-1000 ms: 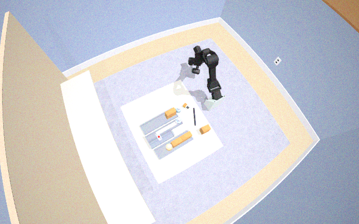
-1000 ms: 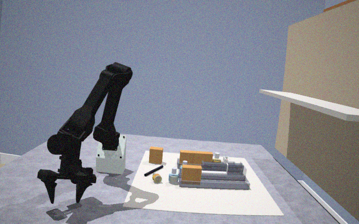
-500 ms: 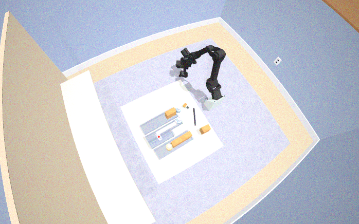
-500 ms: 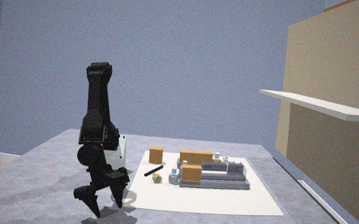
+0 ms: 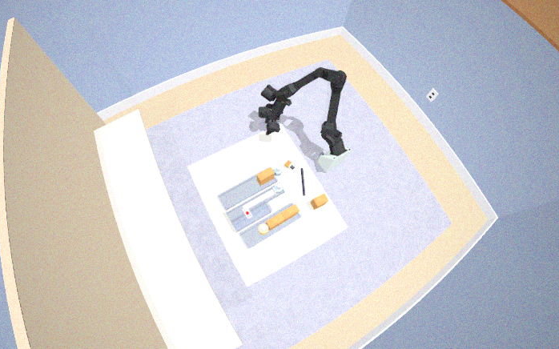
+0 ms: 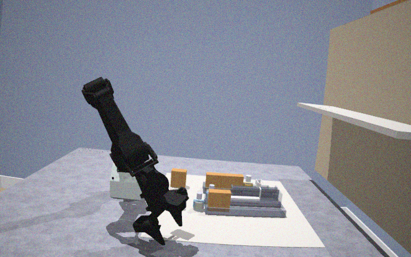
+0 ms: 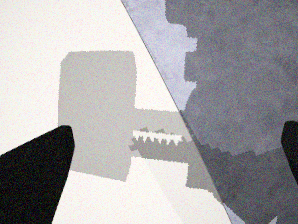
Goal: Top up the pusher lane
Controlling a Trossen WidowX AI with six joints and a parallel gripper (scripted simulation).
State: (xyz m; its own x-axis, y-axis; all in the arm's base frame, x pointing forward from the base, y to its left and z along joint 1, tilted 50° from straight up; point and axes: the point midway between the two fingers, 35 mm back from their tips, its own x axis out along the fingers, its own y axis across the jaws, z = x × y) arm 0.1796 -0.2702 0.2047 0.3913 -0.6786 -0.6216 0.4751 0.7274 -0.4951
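The black pen lies 340 mm to the left of my gripper tip and 10 mm below it. From my gripper tip the other things lie so: red mark 350 mm to the left, 310 mm ahead, 50 mm above; then grey rack 340 mm to the left, 270 mm ahead.
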